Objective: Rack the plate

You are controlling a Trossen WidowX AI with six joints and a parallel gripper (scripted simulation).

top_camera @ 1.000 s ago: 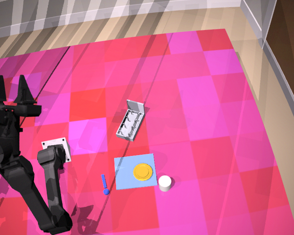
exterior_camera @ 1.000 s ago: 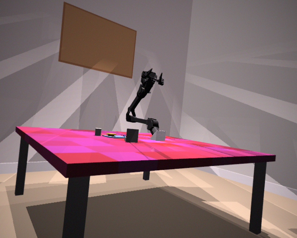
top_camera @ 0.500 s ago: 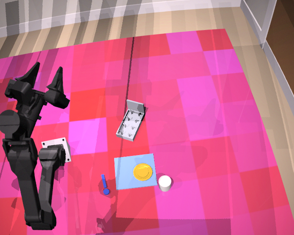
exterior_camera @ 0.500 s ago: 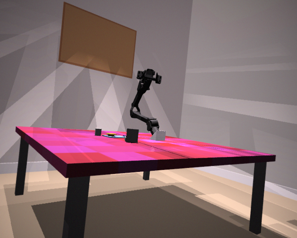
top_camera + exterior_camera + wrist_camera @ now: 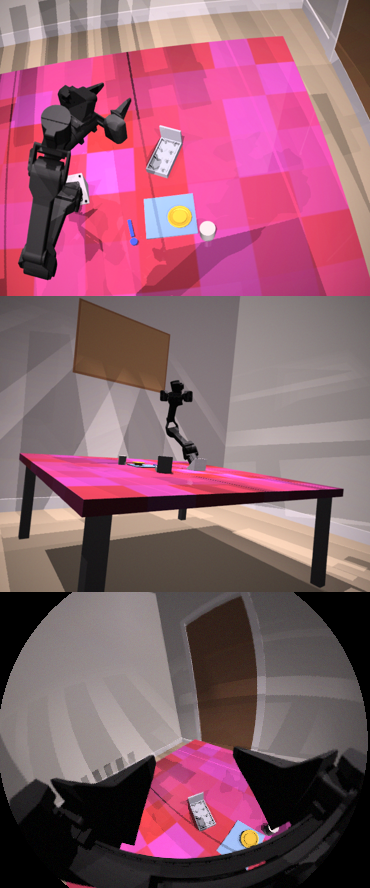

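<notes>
Right now the yellow plate is 9 cm ahead of my gripper tip, 15 cm to the right of it and 40 cm below it. From my gripper tip the other things lie so: blue spoon: 5 cm behind, 18 cm to the right, 41 cm below; grey dish rack: 8 cm ahead, 7 cm to the left, 39 cm below; white cup: 16 cm ahead, 22 cm to the right, 39 cm below.
</notes>
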